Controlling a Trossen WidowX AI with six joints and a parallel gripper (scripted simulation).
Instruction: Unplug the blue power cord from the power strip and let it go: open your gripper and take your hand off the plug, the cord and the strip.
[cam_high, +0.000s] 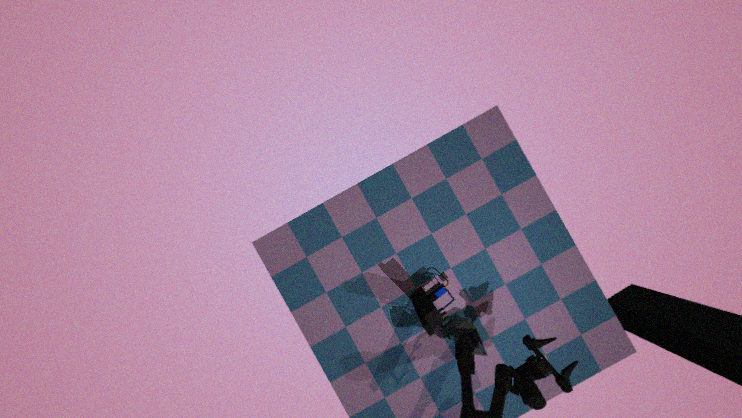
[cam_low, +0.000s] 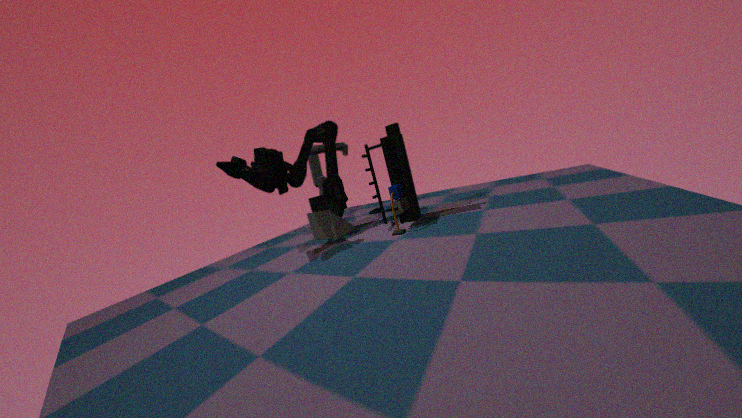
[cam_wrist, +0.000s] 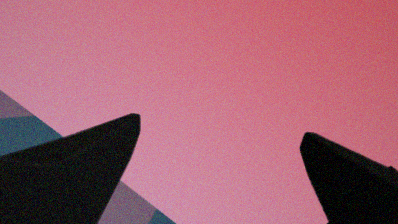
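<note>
My gripper tip is now 330 mm short of the blue plug, 280 mm to the right of it and 170 mm above it. From my gripper tip the other things lie so: power strip (330 mm ahead, 350 mm to the left, 150 mm below).
</note>
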